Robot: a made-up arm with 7 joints.
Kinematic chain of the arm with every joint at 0, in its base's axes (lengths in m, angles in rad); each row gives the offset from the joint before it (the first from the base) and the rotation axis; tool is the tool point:
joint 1: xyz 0 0 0.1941 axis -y
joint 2: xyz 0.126 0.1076 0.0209 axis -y
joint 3: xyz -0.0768 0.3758 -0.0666 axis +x
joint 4: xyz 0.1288 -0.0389 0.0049 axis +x
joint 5: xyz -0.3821 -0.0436 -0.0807 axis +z
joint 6: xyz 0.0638 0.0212 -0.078 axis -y
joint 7: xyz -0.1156 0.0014 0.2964 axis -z
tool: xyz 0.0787 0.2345 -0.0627
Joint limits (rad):
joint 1: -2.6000..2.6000
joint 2: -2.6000..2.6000
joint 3: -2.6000..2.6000
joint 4: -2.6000..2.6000
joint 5: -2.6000..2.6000
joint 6: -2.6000..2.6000
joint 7: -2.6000..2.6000
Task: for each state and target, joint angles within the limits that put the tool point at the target. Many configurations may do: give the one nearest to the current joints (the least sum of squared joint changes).
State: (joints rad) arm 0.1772 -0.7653 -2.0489 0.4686 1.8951 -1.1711 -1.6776
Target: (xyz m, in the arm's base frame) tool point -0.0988 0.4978 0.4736
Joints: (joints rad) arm 0.2404 -0.2295 -1.5921 0.8798 2.1375 -0.4287 -2.1261
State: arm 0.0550 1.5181 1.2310 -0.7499 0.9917 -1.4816 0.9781
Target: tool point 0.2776 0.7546 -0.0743
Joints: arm -0.1797 1.3000 1.0807 -0.8305 0.8807 -1.3029 1.0745
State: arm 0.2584 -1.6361 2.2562 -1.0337 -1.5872 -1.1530 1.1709
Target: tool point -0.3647 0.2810 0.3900
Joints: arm 0.2538 -1.5953 1.9577 -1.3124 -1.5138 -0.9864 1.0882
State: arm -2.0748 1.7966 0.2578 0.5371 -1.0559 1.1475 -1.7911
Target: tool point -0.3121 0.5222 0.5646
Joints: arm -2.2935 1.6463 0.7558 1.0904 -1.0111 0.5675 -1.7898
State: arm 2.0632 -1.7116 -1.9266 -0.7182 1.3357 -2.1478 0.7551
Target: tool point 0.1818 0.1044 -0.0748
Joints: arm 2.6000 -0.7582 -1.3988 -0.3075 1.1643 -2.0606 0.6713
